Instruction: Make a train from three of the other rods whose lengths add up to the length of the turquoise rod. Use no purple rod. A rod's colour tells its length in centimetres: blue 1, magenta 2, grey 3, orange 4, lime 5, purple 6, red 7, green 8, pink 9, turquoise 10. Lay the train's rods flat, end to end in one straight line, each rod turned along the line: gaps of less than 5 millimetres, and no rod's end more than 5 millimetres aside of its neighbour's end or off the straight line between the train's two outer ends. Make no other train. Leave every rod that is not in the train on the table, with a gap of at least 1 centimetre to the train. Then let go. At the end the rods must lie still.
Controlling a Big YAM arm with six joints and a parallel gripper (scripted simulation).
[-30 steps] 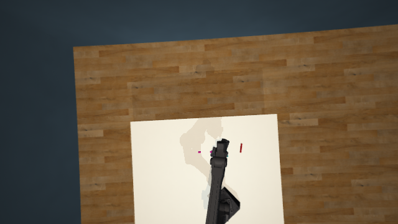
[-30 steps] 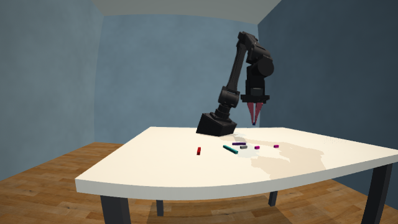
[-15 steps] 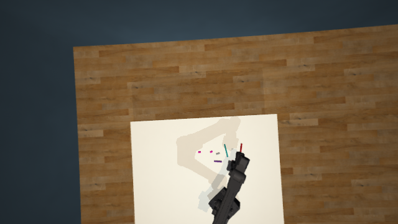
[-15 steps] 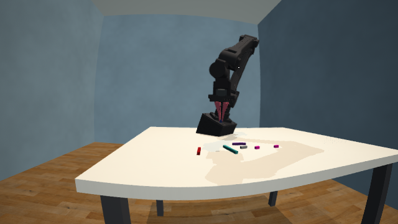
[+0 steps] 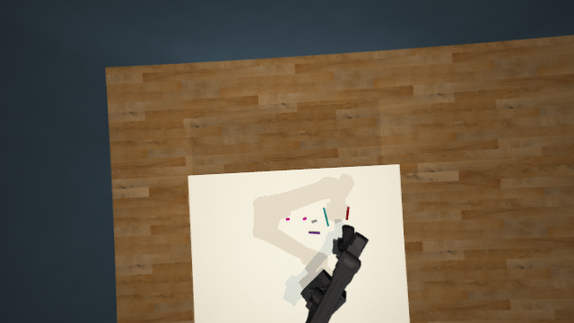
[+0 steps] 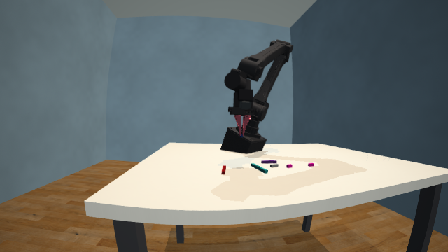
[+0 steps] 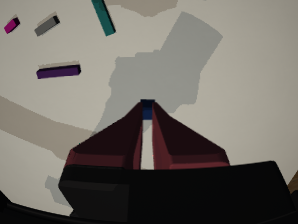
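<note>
Now: the turquoise rod 110 mm below my hand, 90 mm ahead of it and 30 mm to the left of it. The rest, counted from my hand: blue rod 10 mm below; then red rod 110 mm below, 90 mm to the right, 90 mm ahead; then purple rod 110 mm to the left, 110 mm below, 20 mm ahead.
</note>
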